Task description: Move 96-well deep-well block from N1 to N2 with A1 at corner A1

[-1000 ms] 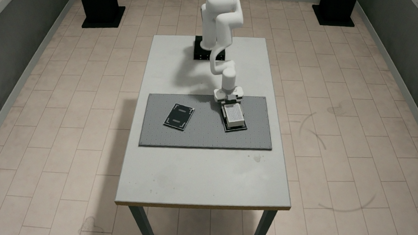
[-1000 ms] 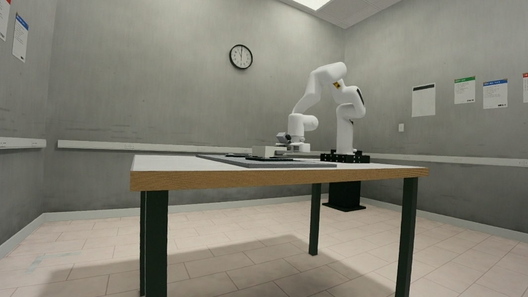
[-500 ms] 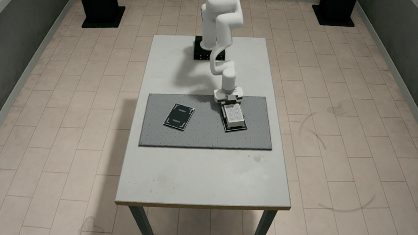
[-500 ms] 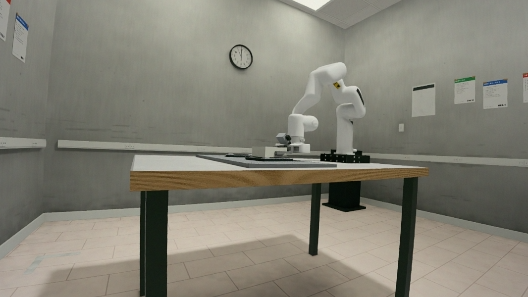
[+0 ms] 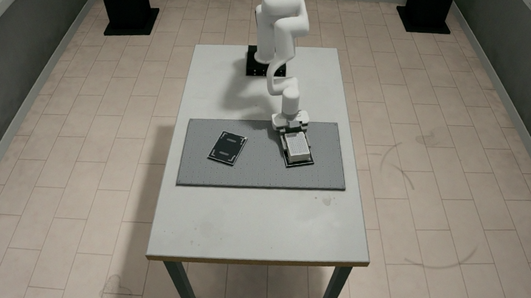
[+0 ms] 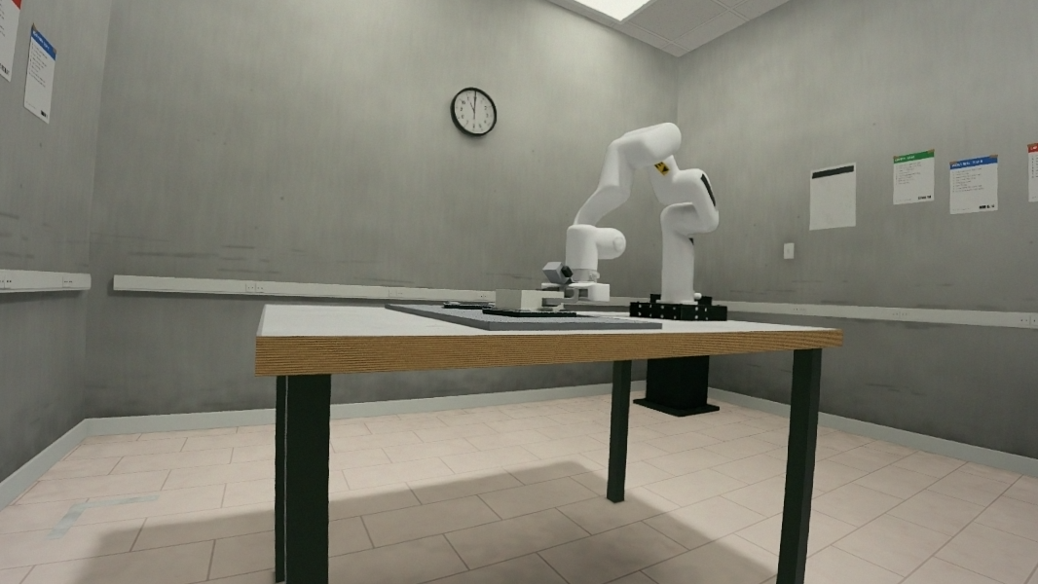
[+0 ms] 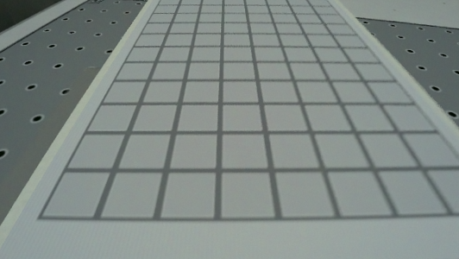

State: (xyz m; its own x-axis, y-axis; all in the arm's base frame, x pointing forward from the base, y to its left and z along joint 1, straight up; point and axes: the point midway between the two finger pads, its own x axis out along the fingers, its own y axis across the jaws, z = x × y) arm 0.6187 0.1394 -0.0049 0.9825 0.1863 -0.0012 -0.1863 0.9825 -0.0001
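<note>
Right now the white 96-well deep-well block is 10 mm ahead of my hand. From my hand the other things lie so: grey perforated baseplate (10 mm ahead, 150 mm to the right, 40 mm below).
</note>
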